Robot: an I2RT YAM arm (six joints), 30 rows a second.
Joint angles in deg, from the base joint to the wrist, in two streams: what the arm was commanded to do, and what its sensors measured. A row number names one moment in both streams.
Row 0, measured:
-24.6, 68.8, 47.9, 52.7, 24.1, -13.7
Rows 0 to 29, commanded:
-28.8, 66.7, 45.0, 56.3, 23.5, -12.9
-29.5, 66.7, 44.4, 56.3, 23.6, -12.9
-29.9, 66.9, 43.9, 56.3, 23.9, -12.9
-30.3, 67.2, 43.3, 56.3, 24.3, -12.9
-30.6, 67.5, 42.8, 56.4, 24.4, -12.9
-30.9, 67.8, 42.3, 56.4, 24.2, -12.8
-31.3, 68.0, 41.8, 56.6, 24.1, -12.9
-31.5, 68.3, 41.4, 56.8, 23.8, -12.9
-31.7, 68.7, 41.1, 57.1, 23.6, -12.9
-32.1, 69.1, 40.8, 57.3, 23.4, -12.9
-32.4, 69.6, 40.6, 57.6, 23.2, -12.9
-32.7, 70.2, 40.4, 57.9, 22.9, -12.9
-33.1, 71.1, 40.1, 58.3, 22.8, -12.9
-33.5, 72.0, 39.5, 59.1, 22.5, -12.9
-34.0, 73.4, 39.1, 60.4, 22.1, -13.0
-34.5, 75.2, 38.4, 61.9, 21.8, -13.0
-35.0, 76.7, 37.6, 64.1, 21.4, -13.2
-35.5, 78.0, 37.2, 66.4, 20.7, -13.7
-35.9, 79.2, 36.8, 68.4, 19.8, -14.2
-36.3, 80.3, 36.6, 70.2, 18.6, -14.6
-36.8, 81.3, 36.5, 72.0, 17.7, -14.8
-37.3, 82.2, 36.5, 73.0, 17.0, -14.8
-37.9, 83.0, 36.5, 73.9, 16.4, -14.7
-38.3, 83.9, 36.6, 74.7, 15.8, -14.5
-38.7, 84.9, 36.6, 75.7, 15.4, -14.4
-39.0, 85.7, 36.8, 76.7, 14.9, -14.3
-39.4, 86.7, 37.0, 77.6, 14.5, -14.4
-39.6, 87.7, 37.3, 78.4, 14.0, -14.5
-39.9, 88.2, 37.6, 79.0, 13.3, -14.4
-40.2, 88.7, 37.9, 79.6, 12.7, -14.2
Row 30, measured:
-39.2, 86.8, 36.4, 71.6, 16.6, -14.7
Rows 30 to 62, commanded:
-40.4, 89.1, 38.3, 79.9, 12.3, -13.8
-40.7, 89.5, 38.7, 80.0, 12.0, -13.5
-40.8, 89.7, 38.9, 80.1, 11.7, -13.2
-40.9, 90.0, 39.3, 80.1, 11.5, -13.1
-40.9, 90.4, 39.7, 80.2, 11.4, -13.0
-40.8, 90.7, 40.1, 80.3, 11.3, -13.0
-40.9, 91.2, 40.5, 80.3, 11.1, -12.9
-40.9, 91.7, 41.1, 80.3, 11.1, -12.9
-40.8, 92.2, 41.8, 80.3, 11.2, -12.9
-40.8, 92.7, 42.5, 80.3, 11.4, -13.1
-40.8, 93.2, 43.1, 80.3, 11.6, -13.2
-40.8, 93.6, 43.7, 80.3, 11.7, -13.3
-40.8, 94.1, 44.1, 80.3, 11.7, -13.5
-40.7, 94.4, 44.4, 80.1, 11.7, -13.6
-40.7, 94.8, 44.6, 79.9, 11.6, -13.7
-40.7, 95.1, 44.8, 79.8, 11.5, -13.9
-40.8, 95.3, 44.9, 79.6, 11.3, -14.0
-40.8, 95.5, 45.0, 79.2, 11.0, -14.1
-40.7, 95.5, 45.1, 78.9, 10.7, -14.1
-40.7, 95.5, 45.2, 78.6, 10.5, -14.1
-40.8, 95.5, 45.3, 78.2, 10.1, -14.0
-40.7, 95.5, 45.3, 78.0, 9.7, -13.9
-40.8, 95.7, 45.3, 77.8, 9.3, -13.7
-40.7, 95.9, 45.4, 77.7, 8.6, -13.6
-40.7, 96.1, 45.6, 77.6, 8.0, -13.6
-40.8, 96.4, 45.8, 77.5, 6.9, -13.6
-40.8, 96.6, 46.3, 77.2, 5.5, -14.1
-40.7, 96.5, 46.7, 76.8, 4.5, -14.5
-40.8, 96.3, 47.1, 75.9, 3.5, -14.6
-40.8, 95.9, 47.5, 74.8, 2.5, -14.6
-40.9, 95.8, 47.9, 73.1, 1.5, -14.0
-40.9, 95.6, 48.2, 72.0, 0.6, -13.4
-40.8, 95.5, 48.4, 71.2, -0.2, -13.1
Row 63, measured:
-41.4, 96.2, 45.3, 72.8, 7.4, -14.8
